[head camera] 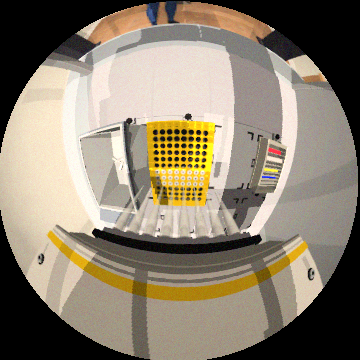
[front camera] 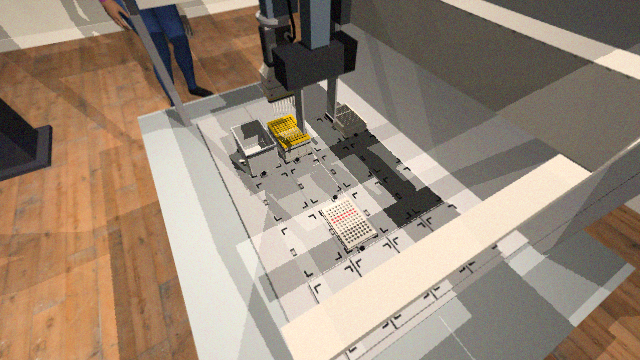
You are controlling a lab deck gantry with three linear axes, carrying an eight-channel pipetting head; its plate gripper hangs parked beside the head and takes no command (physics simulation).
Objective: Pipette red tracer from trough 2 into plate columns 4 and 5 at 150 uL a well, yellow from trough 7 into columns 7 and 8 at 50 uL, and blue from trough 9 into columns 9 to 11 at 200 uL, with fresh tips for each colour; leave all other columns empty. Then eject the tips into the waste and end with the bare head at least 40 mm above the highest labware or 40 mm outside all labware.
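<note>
The pipetting head [front camera: 277,90] [head camera: 175,276] is above the yellow tip rack [front camera: 283,125] [head camera: 210,150], with a row of pale tips [front camera: 283,104] [head camera: 184,222] hanging from it; no colour shows in them. The rack holds rows of white tips between rows of dark holes. The trough block [front camera: 351,122] [head camera: 264,172] shows red, yellow and blue strips in the head view. The plate [front camera: 356,231] has red wells in a band across it; no yellow or blue shows there. The waste bin [front camera: 262,161] [head camera: 100,167] has pale pieces inside. The plate gripper [front camera: 316,125] hangs open and empty beside the head.
The bin stands close beside the tip rack, and the trough block is on the rack's other side. A pale front beam [front camera: 440,245] crosses the near side of the deck. A person [front camera: 172,42] [head camera: 162,12] stands behind the deck.
</note>
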